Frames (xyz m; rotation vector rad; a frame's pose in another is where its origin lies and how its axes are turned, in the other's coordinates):
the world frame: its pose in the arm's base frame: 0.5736 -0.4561 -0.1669 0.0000 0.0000 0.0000
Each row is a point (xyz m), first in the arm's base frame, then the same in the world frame.
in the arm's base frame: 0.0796 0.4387 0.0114
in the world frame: -0.4940 0.8948 0.1783
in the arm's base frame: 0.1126 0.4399 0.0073
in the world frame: -0.4610 0.8960 0.1742
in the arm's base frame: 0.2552 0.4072 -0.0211
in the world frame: -0.3184 0.8633 0.1458
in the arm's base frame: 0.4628 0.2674 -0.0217
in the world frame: -0.1108 0.7235 0.1452
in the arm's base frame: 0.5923 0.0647 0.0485
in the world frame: 0.0187 0.5208 0.2154
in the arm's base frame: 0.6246 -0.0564 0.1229
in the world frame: 0.0510 0.3997 0.2898
